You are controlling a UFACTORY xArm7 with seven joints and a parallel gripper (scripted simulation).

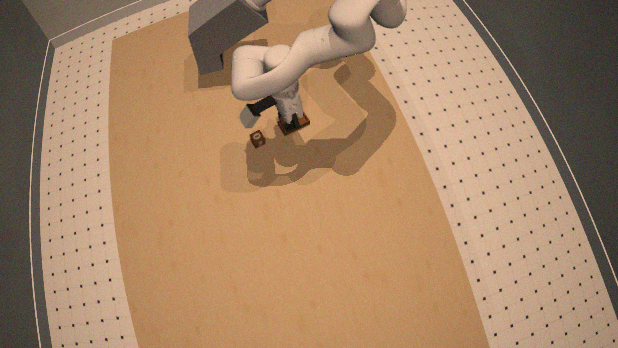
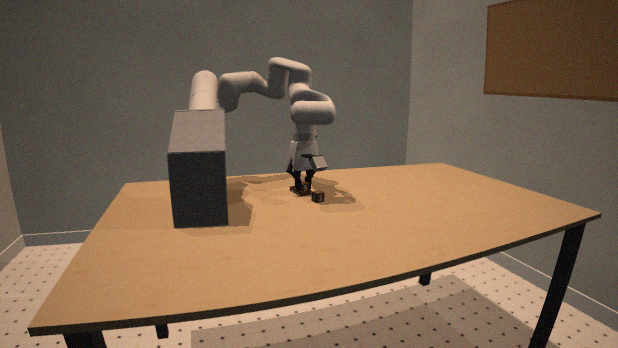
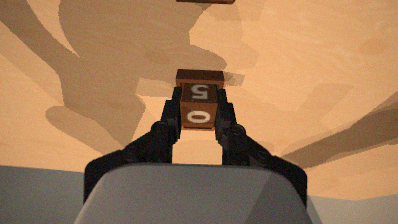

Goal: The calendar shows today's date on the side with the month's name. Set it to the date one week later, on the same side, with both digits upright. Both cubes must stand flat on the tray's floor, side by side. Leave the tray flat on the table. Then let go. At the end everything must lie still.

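My hand is 30 mm above the brown tray, 20 mm to the right of it and 10 mm past it.
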